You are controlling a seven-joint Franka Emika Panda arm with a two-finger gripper.
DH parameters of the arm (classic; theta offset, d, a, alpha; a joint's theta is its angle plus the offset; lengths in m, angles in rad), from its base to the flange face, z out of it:
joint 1: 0 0.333 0 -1.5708
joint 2: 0 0 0 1.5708
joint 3: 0 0.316 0.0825 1.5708
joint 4: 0 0 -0.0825 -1.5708
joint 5: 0 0.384 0 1.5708
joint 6: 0 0 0.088 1.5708
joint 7: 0 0.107 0 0
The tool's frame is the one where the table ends.
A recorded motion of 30 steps. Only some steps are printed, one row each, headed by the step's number.
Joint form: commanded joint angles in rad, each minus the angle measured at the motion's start. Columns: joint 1, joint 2, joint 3, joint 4, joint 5, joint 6, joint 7.
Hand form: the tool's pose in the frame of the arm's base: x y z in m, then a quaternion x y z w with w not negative. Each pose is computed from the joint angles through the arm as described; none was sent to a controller.
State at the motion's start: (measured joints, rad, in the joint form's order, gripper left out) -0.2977 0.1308 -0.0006 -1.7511 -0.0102 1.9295 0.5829
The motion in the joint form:
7: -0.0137 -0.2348 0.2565 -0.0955 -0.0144 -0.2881 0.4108
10: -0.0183 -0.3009 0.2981 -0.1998 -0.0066 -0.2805 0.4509
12: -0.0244 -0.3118 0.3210 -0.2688 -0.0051 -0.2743 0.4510
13: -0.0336 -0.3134 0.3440 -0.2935 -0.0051 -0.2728 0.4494
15: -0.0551 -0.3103 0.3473 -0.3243 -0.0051 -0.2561 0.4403
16: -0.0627 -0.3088 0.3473 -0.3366 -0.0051 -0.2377 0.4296
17: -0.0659 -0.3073 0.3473 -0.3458 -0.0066 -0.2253 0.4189
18: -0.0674 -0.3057 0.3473 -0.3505 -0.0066 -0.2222 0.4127
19: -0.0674 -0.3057 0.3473 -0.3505 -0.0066 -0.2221 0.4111
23: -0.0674 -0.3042 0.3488 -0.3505 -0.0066 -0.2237 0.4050
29: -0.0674 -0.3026 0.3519 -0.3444 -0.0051 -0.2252 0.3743
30: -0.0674 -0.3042 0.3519 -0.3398 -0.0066 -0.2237 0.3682
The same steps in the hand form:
7: 0.5185 -0.0261 0.5544 0.86414 -0.49988 -0.03521 0.04619
10: 0.4953 -0.0027 0.5376 0.86092 -0.50288 -0.04481 0.06260
12: 0.4851 0.0054 0.5107 0.86244 -0.49564 -0.06623 0.07841
13: 0.4813 0.0120 0.4996 0.86482 -0.48895 -0.07463 0.08635
15: 0.4789 0.0024 0.4852 0.86176 -0.49238 -0.08343 0.08922
16: 0.4792 -0.0016 0.4801 0.86290 -0.49096 -0.08233 0.08711
17: 0.4793 -0.0035 0.4761 0.86499 -0.48744 -0.08194 0.08653
18: 0.4790 -0.0044 0.4735 0.86602 -0.48527 -0.08376 0.08669
19: 0.4790 -0.0044 0.4735 0.86641 -0.48458 -0.08379 0.08660
23: 0.4791 -0.0038 0.4726 0.86809 -0.48119 -0.08541 0.08701
29: 0.4802 -0.0020 0.4745 0.87621 -0.46667 -0.08564 0.08451
30: 0.4811 -0.0020 0.4774 0.87807 -0.46400 -0.08207 0.08346

